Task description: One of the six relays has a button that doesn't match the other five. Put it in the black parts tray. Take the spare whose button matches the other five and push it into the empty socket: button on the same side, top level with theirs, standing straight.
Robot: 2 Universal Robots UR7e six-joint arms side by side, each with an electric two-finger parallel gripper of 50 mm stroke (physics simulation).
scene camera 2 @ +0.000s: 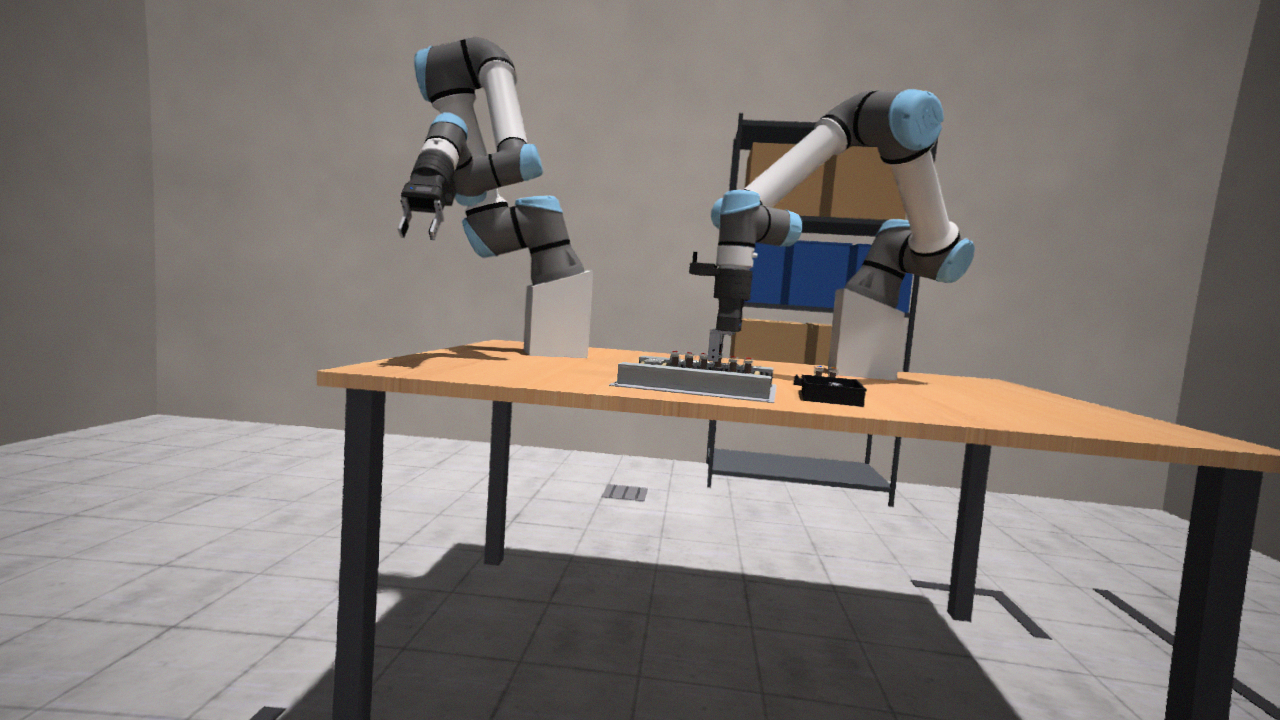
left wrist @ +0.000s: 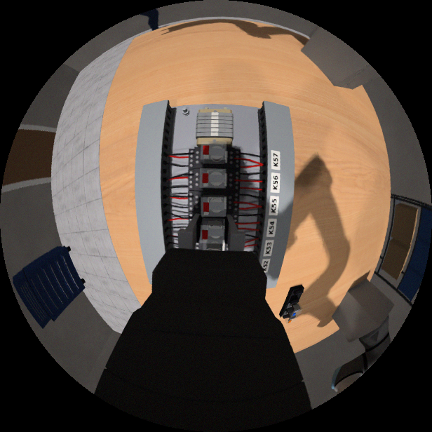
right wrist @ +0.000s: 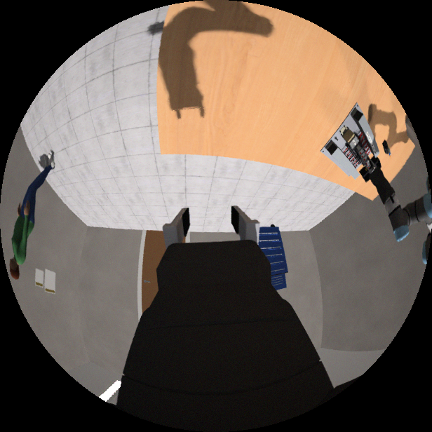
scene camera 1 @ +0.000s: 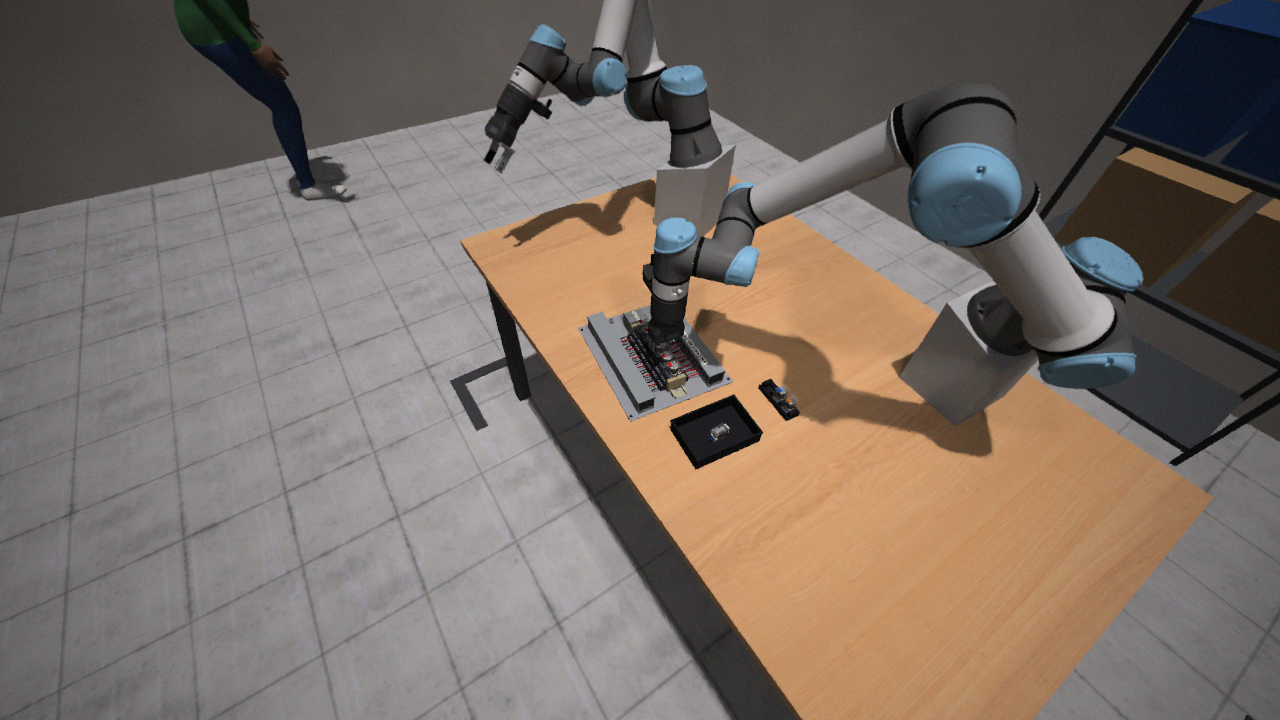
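Where they show: left gripper, fingertip midpoint: (scene camera 2: 714,360) (scene camera 1: 659,346); right gripper, fingertip midpoint: (scene camera 2: 416,234) (scene camera 1: 492,166); left arm's base, link origin: (scene camera 1: 1000,322); right arm's base, link origin: (scene camera 2: 558,278) (scene camera 1: 696,157).
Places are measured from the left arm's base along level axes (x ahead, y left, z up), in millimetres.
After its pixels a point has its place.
Observation:
My left gripper (scene camera 1: 665,343) {x 469, y -518, z -158 mm} (scene camera 2: 716,347) {x 469, y -518, z -158 mm} (left wrist: 212,222) points down over the relay row and is shut on a red-button relay (left wrist: 214,233) beside label K54. Three more relays (left wrist: 214,153) (left wrist: 214,178) (left wrist: 214,206) show red buttons on the picture's left side. The lower relays are hidden by the gripper in the left wrist view. The seating depth of the held relay is too small to tell. A clear relay (scene camera 1: 719,432) {x 528, y -270, z -184 mm} lies in the black parts tray (scene camera 1: 729,451) {x 538, y -230, z -199 mm} (scene camera 2: 832,395) {x 599, y -309, z -198 mm}. The spare holder (scene camera 1: 768,390) {x 337, y -281, z -212 mm} (left wrist: 297,293) carries relays with blue and orange buttons. My right gripper (scene camera 1: 498,157) {x 498, y -1128, z 52 mm} (scene camera 2: 418,229) {x 498, y -1128, z 52 mm} (right wrist: 210,215) is open and empty, high up.
The relay panel has a grey wire duct (scene camera 1: 621,362) {x 561, y -547, z -172 mm} (scene camera 2: 693,379) {x 568, y -574, z -188 mm} (left wrist: 152,190) on one side and a labelled duct (left wrist: 281,135) on the other. A terminal block (left wrist: 215,125) ends the row. A person (scene camera 1: 259,71) (right wrist: 26,225) stands beyond the table (scene camera 1: 859,537) {x 487, y 53, z -215 mm}.

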